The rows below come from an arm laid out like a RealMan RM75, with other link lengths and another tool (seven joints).
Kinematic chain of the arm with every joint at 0, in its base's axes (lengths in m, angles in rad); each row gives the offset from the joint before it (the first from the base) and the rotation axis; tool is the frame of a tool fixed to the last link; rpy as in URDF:
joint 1: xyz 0 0 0.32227 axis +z
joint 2: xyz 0 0 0 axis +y
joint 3: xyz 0 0 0.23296 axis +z
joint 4: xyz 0 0 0 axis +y
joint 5: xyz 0 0 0.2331 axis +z
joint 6: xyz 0 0 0 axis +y
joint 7: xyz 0 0 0.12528 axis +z
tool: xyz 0.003 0.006 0.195 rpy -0.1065 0 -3.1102
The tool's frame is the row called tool.
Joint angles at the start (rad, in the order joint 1, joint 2, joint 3, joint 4, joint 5, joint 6, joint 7): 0.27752 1.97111 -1.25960 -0.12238 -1.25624 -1.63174 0.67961
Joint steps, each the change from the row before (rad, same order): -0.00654 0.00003 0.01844 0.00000 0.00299 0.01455 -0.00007; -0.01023 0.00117 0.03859 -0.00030 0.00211 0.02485 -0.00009; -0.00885 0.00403 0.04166 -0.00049 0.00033 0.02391 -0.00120; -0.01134 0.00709 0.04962 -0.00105 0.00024 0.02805 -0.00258; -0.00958 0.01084 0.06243 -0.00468 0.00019 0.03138 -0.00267; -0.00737 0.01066 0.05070 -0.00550 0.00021 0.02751 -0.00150; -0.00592 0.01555 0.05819 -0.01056 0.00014 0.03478 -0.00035; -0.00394 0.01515 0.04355 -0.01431 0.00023 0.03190 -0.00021; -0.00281 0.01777 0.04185 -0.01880 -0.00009 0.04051 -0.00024; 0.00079 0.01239 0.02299 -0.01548 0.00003 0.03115 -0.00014; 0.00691 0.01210 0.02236 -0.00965 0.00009 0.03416 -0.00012
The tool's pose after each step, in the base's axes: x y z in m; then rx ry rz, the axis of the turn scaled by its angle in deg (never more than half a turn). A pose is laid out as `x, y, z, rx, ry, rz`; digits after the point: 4 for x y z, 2 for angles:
0.2366, 0.2858, -0.0789, -32.26, -133.70, -35.15
0.2464, 0.2968, -0.0741, -33.98, -132.83, -38.89
0.2552, 0.3075, -0.0692, -35.61, -131.70, -42.53
0.2658, 0.3191, -0.0635, -37.61, -130.17, -46.76
0.2766, 0.3338, -0.0551, -39.63, -127.97, -51.67
0.2859, 0.3451, -0.0483, -41.38, -126.05, -55.60
0.2962, 0.3584, -0.0405, -43.35, -123.72, -59.98
0.3045, 0.3690, -0.0348, -44.80, -121.98, -63.41
0.3144, 0.3798, -0.0298, -46.41, -120.41, -66.98
0.3206, 0.3872, -0.0274, -47.34, -119.69, -69.21
0.3262, 0.3952, -0.0265, -48.47, -119.01, -71.17

